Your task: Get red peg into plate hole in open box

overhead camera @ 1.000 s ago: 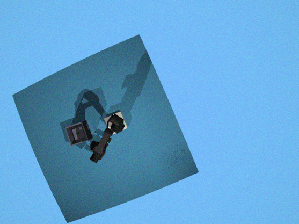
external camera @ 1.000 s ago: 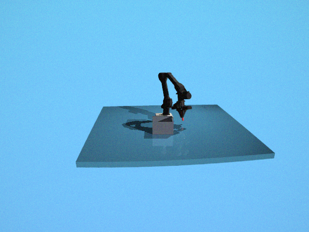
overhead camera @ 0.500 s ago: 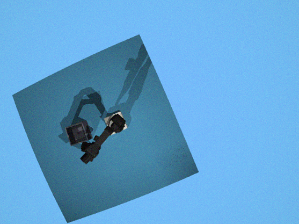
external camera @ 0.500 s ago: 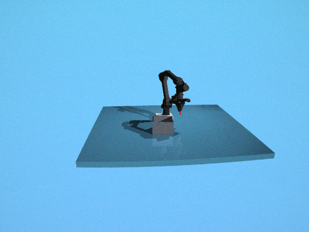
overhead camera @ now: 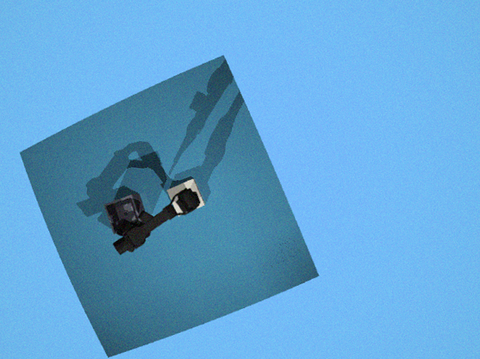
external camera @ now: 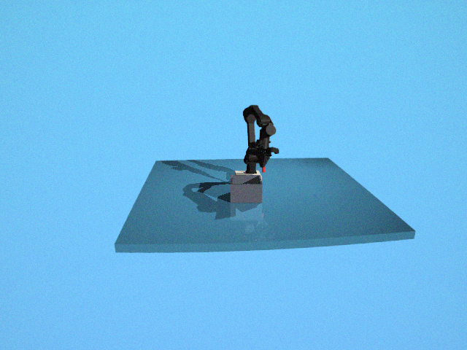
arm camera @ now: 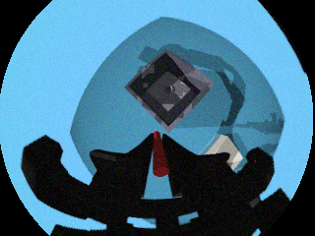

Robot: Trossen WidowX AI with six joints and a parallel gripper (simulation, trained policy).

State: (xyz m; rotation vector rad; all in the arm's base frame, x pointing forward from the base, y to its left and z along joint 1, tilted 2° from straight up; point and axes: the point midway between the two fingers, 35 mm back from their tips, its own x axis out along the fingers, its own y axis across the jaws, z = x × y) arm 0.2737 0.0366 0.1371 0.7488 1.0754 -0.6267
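My gripper tip is now 6 cm short of the plate, 9 cm to the left of it and 10 cm above it. The rest, counted from my gripper tip: grey box (6 cm ahead, 9 cm to the right, 12 cm below); red peg (1 cm behind, 1 cm to the left, 1 cm above).
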